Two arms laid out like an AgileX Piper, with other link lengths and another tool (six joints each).
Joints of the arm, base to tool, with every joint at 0 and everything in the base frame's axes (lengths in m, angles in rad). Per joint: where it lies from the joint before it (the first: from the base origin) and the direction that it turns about. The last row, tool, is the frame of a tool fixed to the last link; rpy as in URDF.
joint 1: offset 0 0 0.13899 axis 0 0 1
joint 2: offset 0 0 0 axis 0 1 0
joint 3: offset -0.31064 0 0.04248 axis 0 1 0
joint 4: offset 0.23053 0 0.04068 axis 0.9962 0 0.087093
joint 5: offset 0 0 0 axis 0 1 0
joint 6: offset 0.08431 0 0.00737 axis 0.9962 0 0.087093
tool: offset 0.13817 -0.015 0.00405 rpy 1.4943 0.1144 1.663
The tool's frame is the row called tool.
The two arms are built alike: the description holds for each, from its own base.
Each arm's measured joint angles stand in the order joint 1, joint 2, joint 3, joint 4, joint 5, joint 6.
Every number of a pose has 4 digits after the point.
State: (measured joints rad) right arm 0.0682 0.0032 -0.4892 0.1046 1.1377 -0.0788; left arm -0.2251 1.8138 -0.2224 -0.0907 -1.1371 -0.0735
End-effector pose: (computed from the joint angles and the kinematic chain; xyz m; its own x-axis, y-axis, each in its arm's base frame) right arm 0.0585 0.0099 0.2008 -0.3044 0.9524 -0.0151 0.5059 0.1750 0.8447; left arm 0.3494 -0.0774 0.1127 -0.0256 0.9904 -0.1358 0.3750 0.1355 0.9171
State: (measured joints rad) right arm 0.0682 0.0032 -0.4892 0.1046 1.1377 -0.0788; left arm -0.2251 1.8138 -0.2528 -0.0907 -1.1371 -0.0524
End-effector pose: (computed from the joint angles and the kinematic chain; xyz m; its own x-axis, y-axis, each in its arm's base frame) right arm 0.0585 0.0099 0.2008 -0.3044 0.9524 -0.0151 0.5059 0.1750 0.8447; left arm 0.3586 -0.0793 0.1199 -0.0142 0.9922 -0.1237 0.3460 0.1210 0.9304
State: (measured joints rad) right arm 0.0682 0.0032 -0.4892 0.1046 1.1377 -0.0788; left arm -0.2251 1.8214 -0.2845 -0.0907 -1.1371 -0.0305
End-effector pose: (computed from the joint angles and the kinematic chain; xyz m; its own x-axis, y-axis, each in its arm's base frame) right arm 0.0585 0.0099 0.2008 -0.3044 0.9524 -0.0151 0.5059 0.1750 0.8447; left arm 0.3679 -0.0813 0.1248 -0.0042 0.9940 -0.1089 0.3221 0.1045 0.9409
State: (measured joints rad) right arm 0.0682 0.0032 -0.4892 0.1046 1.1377 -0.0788; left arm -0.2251 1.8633 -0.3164 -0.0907 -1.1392 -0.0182
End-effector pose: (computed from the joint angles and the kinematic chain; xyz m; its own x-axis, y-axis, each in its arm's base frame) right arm 0.0585 0.0099 0.2008 -0.3044 0.9524 -0.0151 0.5059 0.1750 0.8447; left arm 0.3768 -0.0833 0.1173 -0.0010 0.9954 -0.0954 0.3282 0.0905 0.9403
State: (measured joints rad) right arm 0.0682 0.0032 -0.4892 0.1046 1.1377 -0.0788; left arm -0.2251 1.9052 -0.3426 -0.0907 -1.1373 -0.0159
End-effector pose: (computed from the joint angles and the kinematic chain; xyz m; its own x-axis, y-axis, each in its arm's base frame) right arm 0.0585 0.0099 0.2008 -0.3044 0.9524 -0.0151 0.5059 0.1750 0.8447; left arm 0.3834 -0.0848 0.1072 -0.0018 0.9960 -0.0895 0.3441 0.0847 0.9351
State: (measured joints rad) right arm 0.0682 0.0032 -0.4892 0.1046 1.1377 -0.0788; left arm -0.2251 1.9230 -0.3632 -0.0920 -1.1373 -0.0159
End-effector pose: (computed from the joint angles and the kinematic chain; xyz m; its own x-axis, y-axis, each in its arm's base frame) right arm 0.0585 0.0099 0.2008 -0.3044 0.9524 -0.0151 0.5059 0.1750 0.8447; left arm 0.3891 -0.0858 0.1053 -0.0029 0.9959 -0.0903 0.3415 0.0858 0.9360
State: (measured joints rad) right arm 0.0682 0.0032 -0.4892 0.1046 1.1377 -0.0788; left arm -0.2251 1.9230 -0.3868 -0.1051 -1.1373 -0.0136
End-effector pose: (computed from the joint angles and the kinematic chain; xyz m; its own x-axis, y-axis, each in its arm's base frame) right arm 0.0585 0.0099 0.2008 -0.3044 0.9524 -0.0151 0.5059 0.1750 0.8447; left arm 0.3967 -0.0849 0.1113 -0.0130 0.9954 -0.0950 0.3188 0.0941 0.9431
